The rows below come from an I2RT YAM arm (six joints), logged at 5 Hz.
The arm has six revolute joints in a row. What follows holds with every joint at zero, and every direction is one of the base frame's.
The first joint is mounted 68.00 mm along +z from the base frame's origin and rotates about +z.
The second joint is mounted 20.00 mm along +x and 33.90 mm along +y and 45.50 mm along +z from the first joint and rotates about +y.
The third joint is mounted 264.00 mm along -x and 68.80 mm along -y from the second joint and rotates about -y.
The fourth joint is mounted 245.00 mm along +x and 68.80 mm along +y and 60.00 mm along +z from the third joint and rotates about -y.
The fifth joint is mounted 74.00 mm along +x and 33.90 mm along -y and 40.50 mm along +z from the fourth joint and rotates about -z.
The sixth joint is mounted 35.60 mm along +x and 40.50 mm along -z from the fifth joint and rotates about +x.
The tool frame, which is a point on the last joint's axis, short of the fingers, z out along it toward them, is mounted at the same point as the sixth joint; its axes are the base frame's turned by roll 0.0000, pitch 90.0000 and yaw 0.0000 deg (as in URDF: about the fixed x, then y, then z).
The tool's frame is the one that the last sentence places.
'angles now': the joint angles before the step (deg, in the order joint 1, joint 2, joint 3, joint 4, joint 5, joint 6). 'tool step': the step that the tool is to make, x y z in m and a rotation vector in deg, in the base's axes. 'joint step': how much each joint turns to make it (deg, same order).
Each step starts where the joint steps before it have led.
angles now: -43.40 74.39 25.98 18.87 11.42 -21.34
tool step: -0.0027 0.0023 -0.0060 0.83 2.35 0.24
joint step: 0.00 0.09 -0.67 -1.31 0.31 -1.01
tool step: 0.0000 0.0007 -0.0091 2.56 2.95 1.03
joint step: 0.01 1.57 0.18 -2.38 -0.76 -0.72
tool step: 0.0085 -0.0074 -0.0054 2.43 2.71 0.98
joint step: 0.00 4.03 2.93 -2.41 -0.72 -0.68
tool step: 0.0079 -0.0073 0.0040 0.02 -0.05 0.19
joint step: 0.00 1.91 2.65 -0.70 -0.18 -0.08
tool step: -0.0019 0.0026 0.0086 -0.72 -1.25 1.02
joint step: -0.01 -2.41 -0.09 -0.85 -1.02 -0.38
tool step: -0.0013 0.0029 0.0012 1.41 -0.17 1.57
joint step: 0.00 -0.98 -0.04 -1.78 -1.94 -0.06
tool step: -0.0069 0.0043 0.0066 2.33 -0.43 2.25
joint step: -0.87 -3.13 0.06 -4.45 -3.67 -0.42
